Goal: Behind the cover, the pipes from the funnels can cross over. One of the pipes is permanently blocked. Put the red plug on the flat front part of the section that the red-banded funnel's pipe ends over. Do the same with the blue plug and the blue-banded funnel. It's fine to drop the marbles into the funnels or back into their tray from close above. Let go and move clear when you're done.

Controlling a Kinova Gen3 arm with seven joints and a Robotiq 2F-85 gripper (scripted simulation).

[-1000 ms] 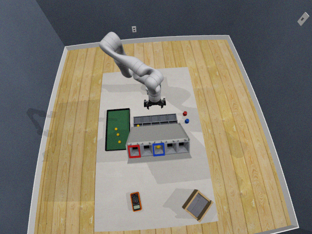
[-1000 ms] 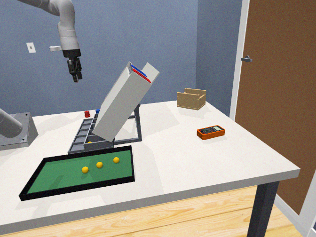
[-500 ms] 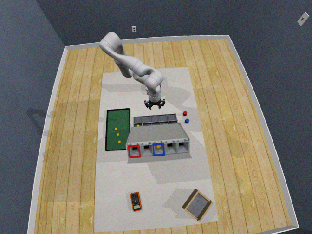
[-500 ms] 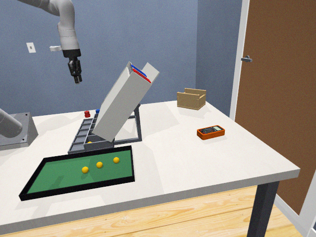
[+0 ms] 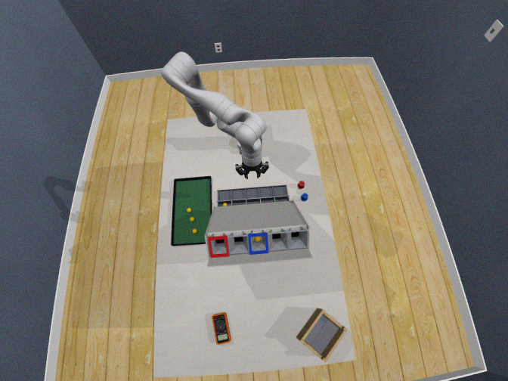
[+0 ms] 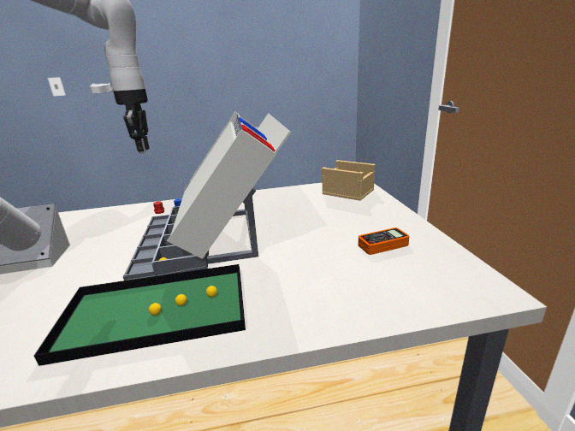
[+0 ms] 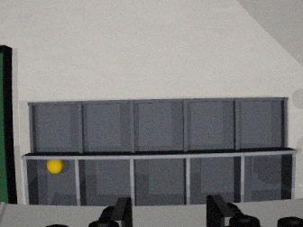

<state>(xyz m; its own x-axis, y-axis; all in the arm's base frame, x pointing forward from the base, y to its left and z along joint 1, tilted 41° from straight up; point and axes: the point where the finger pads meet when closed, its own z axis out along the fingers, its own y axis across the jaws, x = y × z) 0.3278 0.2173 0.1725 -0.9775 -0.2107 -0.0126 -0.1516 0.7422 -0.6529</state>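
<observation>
My hand is 8 cm short of the green tray, 32 cm to the left of it and 29 cm above it. From my hand the other things lie so: orange multimeter: 64 cm ahead, 10 cm to the right, 29 cm below; then grey cover: 15 cm ahead, 2 cm to the left, 9 cm below; then wooden box: 63 cm ahead, 34 cm to the left, 25 cm below.
</observation>
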